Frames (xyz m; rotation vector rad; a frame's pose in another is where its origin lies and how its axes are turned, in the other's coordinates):
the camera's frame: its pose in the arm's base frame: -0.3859 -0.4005 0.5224 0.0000 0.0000 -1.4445
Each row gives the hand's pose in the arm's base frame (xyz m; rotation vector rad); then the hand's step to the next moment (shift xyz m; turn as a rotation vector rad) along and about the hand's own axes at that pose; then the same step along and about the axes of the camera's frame.
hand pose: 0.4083 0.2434 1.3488 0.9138 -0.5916 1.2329
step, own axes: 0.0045 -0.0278 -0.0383 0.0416 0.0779 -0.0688
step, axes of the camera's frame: -0.0295 0.0285 -0.0240 -0.0935 -0.0590 0.0177
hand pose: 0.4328 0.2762 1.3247 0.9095 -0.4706 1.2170
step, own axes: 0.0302 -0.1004 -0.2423 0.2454 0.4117 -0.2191
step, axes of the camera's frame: -0.1953 0.0925 -0.1517 -0.3902 -0.2951 0.1959
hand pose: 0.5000 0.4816 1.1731 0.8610 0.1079 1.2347
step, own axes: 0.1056 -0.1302 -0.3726 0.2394 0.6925 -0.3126
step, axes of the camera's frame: -0.2774 -0.0149 -0.2996 -0.4851 -0.5536 0.3045
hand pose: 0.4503 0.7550 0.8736 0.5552 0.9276 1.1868
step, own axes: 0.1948 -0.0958 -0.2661 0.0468 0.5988 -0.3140
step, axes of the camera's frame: -0.1474 -0.1382 -0.2777 -0.2715 -0.5490 0.2903
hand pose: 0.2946 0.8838 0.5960 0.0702 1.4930 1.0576
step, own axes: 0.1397 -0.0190 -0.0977 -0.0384 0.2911 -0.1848
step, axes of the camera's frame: -0.0314 -0.1024 -0.1340 -0.0794 -0.2843 0.1824
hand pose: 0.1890 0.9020 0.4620 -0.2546 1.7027 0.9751
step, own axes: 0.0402 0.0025 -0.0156 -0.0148 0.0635 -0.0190
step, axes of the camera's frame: -0.0059 -0.0269 -0.0332 -0.0282 -0.0431 0.0442
